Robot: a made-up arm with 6 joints. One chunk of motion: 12 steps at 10 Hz.
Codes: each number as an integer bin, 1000 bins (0 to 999) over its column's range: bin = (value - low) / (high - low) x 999, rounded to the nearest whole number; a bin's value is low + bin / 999 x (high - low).
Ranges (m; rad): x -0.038..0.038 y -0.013..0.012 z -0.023..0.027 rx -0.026..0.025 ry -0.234..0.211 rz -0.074..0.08
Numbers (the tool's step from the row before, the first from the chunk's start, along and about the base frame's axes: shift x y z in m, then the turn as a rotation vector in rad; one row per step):
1: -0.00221 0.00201 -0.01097 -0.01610 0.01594 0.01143
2: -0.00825 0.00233 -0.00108 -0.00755 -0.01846 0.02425
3: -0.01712 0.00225 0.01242 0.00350 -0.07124 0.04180
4: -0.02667 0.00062 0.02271 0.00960 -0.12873 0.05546
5: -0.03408 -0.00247 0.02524 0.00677 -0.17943 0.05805
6: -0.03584 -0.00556 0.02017 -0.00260 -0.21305 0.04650
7: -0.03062 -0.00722 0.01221 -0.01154 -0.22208 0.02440
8: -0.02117 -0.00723 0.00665 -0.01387 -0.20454 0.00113
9: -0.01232 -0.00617 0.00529 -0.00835 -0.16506 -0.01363
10: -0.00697 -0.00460 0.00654 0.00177 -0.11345 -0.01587
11: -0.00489 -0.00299 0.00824 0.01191 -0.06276 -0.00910
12: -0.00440 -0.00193 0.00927 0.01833 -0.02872 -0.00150
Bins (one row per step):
1: 470 600 240 194 561 554
2: 391 613 438 361 484 637
3: 274 609 708 578 365 751
4: 149 544 913 697 236 840
5: 52 421 964 642 123 857
6: 28 297 863 458 47 782
7: 97 231 703 283 27 638
8: 221 231 592 238 66 487
9: 338 273 565 346 155 392
10: 408 336 590 544 271 377
11: 435 400 624 743 384 421
12: 442 442 645 868 461 470

